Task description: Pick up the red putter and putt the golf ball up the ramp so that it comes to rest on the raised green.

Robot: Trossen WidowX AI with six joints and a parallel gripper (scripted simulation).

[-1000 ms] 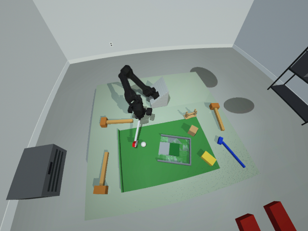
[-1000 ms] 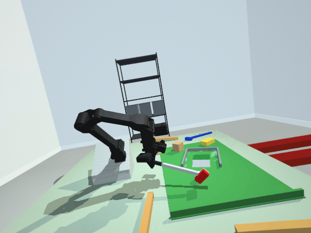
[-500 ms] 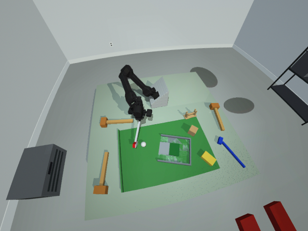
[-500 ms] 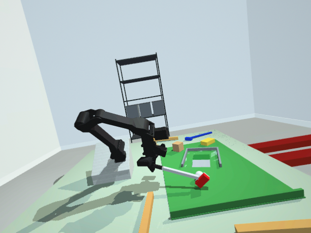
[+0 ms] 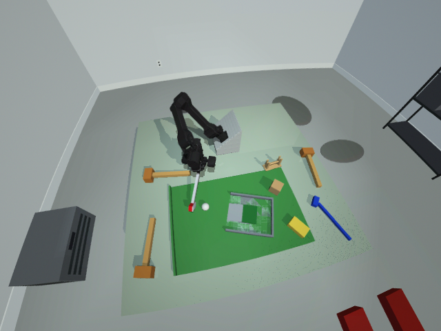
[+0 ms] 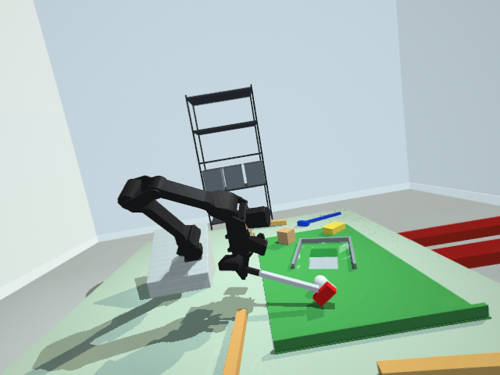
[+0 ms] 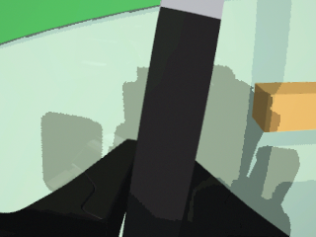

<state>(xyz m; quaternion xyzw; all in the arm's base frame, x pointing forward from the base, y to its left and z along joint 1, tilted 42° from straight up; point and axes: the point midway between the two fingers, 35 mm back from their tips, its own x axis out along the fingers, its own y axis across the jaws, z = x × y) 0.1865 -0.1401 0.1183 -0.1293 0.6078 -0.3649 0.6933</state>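
The red putter lies 11 cm ahead of my gripper tip, 4 cm to the right of it and 1 cm below it. The rest, counted from my gripper tip: yellow block 44 cm ahead, 46 cm to the left, 6 cm below; then tan cube 20 cm ahead, 42 cm to the left, 4 cm below; then white golf ball 23 cm ahead, 1 cm to the right, 5 cm below.
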